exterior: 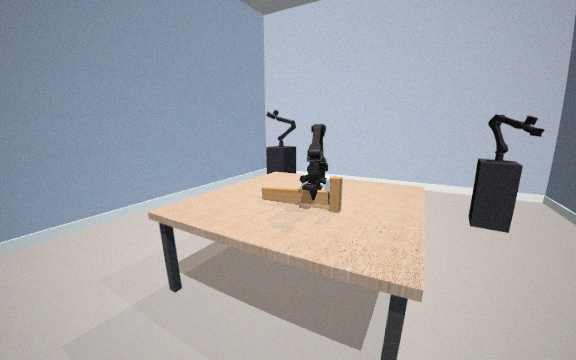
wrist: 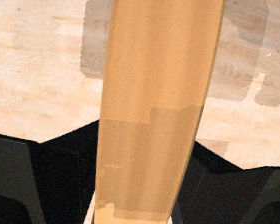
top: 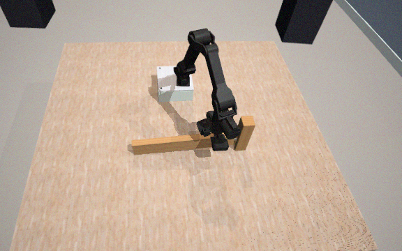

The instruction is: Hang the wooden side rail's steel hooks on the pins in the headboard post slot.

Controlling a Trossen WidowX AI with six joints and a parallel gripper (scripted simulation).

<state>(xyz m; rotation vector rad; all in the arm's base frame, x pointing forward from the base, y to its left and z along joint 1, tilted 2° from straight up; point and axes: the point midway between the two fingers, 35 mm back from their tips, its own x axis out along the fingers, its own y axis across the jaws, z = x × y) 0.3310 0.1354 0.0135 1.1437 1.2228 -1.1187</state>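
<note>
Right now my gripper tip is 120 mm to the right of the headboard post, 40 mm below it and 10 mm past it.
</note>
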